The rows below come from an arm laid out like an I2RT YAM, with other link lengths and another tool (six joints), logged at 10 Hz.
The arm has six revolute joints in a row. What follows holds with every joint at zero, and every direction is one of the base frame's.
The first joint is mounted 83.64 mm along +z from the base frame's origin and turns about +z.
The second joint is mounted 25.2 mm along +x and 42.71 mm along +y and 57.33 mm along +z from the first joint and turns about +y.
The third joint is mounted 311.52 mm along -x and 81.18 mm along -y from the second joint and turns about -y.
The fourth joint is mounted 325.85 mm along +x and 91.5 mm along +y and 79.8 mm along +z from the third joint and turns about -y.
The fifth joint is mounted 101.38 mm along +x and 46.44 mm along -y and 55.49 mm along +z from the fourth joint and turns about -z.
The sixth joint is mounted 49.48 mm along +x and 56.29 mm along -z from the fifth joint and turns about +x.
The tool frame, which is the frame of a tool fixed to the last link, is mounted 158 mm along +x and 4 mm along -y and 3 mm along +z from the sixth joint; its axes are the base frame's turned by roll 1.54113, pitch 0.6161 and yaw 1.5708 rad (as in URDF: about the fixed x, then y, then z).
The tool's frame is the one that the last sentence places.
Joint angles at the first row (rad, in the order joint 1, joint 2, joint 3, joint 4, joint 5, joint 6):
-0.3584, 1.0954, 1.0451, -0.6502, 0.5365, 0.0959
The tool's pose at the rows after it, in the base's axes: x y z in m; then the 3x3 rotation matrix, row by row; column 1 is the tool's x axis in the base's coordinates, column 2 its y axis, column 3 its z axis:
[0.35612 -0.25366 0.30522], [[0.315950 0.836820 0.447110], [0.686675 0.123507 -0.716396], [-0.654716 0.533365 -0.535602]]
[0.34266 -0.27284 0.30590], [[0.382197 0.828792 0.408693], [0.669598 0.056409 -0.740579], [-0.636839 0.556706 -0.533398]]
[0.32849 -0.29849 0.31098], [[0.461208 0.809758 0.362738], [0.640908 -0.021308 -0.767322], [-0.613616 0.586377 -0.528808]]
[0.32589 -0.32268 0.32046], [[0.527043 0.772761 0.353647], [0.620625 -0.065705 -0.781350], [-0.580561 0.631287 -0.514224]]
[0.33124 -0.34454 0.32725], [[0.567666 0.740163 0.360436], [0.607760 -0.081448 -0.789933], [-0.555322 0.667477 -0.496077]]
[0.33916 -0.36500 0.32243], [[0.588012 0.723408 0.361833], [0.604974 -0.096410 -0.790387], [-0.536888 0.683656 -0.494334]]
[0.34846 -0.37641 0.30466], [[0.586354 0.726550 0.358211], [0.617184 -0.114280 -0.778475], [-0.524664 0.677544 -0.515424]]
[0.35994 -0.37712 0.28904], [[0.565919 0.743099 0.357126], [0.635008 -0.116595 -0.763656], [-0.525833 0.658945 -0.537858]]
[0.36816 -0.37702 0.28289], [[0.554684 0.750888 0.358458], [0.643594 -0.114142 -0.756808], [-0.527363 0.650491 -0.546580]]
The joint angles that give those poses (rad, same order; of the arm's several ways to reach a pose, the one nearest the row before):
-0.3805, 1.0920, 1.0450, -0.6494, 0.5369, 0.1181
-0.4343, 1.0939, 1.0469, -0.6472, 0.5369, 0.1516
-0.5045, 1.1110, 1.0683, -0.6434, 0.5320, 0.1879
-0.5678, 1.1397, 1.0981, -0.6105, 0.4996, 0.2108
-0.6148, 1.1786, 1.1233, -0.5594, 0.4644, 0.2172
-0.6514, 1.2312, 1.1400, -0.5114, 0.4332, 0.2207
-0.6655, 1.2838, 1.1427, -0.4831, 0.4133, 0.2275
-0.6537, 1.3251, 1.1477, -0.4759, 0.4110, 0.2272
-0.6434, 1.3502, 1.1572, -0.4724, 0.4126, 0.2272

